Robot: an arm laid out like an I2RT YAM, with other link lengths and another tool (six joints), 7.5 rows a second.
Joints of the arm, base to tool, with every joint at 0 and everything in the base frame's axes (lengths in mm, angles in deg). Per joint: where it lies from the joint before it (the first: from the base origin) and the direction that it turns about. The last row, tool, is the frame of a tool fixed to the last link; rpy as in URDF.
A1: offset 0.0 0.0 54.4 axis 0 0 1
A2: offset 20.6 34.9 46.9 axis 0 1 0
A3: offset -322.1 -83.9 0.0 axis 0 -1 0
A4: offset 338.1 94.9 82.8 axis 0 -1 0
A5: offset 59.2 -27.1 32.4 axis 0 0 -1
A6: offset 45.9 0.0 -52.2 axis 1 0 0
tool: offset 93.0 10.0 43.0 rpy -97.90 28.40 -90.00
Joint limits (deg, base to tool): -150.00..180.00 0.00..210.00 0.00..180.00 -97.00..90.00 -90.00..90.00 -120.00..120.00
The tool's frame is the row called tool.
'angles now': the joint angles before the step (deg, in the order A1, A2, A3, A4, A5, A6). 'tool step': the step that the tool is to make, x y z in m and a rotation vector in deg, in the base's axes. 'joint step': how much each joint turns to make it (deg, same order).
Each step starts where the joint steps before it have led.
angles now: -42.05 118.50 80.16 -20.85 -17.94 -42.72
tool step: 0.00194 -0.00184 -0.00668 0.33 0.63 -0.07
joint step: 0.04 1.11 0.70 -0.28 0.21 0.00
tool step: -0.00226 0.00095 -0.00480 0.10 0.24 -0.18
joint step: -0.05 0.02 -0.76 0.55 0.14 0.08
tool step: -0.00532 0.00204 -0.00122 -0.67 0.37 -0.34
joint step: -0.04 -0.95 -1.53 0.71 0.80 -0.12
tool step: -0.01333 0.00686 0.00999 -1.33 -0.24 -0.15
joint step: -0.27 -3.52 -3.46 0.86 0.65 -0.54
